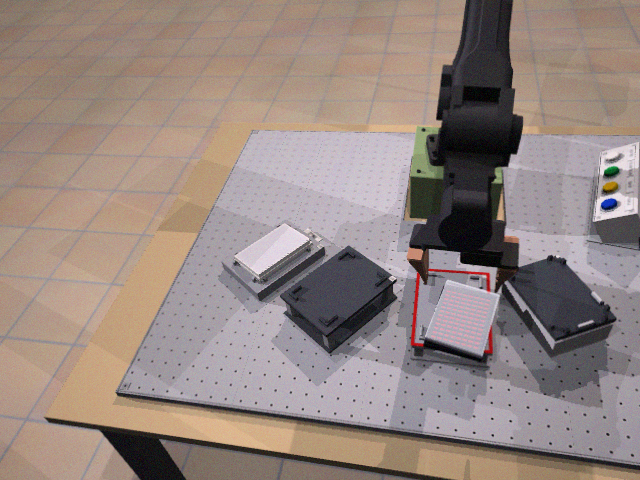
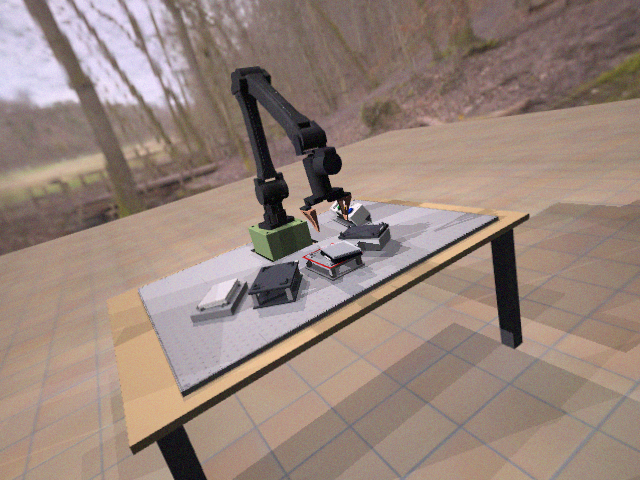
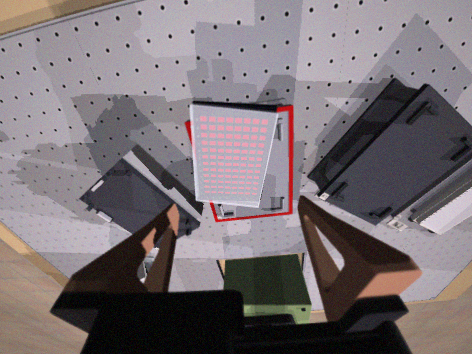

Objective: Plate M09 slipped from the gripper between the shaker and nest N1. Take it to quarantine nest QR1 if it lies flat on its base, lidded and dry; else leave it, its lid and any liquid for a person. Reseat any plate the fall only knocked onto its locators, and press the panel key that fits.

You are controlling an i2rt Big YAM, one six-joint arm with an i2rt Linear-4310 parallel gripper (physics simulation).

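Pixels of known places: gripper, fingertip midpoint: [image 1: 460, 285] [image 2: 332, 225] [image 3: 237, 205]; arm's base, origin of the base link: [image 2: 276, 224] [image 3: 267, 323].
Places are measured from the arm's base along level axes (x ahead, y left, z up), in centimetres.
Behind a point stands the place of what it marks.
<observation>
A plate with rows of pink wells under a pale clear top and a dark lower edge [image 1: 461, 320] {x 39.8, y -5.5, z -3.0 cm} [image 2: 341, 251] {x 41.7, y -7.2, z -2.9 cm} [image 3: 232, 155] {x 39.8, y -5.7, z -3.0 cm} sits askew on the red-edged nest [image 1: 415, 310] {x 35.7, y -12.0, z -5.3 cm} [image 2: 316, 261] {x 33.8, y -11.1, z -5.5 cm} [image 3: 291, 160] {x 35.7, y -12.1, z -5.3 cm}, turned against its outline and overhanging one side. It looks slightly tilted, wells up. Its label is not readable. My gripper [image 1: 461, 286] {x 39.3, y -6.2, z 4.7 cm} [image 2: 331, 224] {x 39.3, y -6.2, z 4.7 cm} [image 3: 237, 205] {x 39.3, y -6.2, z 4.7 cm} is open and empty, above and on the robot-base side of the plate. A white plate [image 1: 273, 250] {x 20.1, y -37.0, z -5.0 cm} [image 2: 219, 292] {x 20.3, y -37.6, z -5.1 cm} [image 3: 450, 217] {x 17.1, y -35.5, z -5.2 cm} lies on a low grey nest. The panel [image 1: 615, 229] {x 19.5, y 24.6, z -5.4 cm} [image 2: 358, 213] {x 19.6, y 24.6, z -4.0 cm} has white, green, yellow and blue keys.
A raised dark nest [image 1: 338, 291] {x 31.8, y -24.6, z -4.1 cm} [image 2: 273, 276] {x 30.9, y -25.1, z -4.2 cm} [image 3: 400, 150] {x 33.8, y -24.5, z -4.1 cm} with corner locators stands between the low grey nest and the red-edged nest. A dark-topped block [image 1: 560, 294] {x 34.9, y 10.6, z -3.9 cm} [image 2: 364, 230] {x 35.2, y 10.3, z -3.9 cm} [image 3: 132, 192] {x 38.5, y 9.0, z -3.9 cm} stands close on the other side. The green robot base [image 1: 426, 193] {x 7.8, y -7.1, z -3.9 cm} [image 2: 279, 240] {x 7.9, y -5.8, z -3.6 cm} [image 3: 265, 277] {x 8.6, y -2.3, z -5.7 cm} is behind.
</observation>
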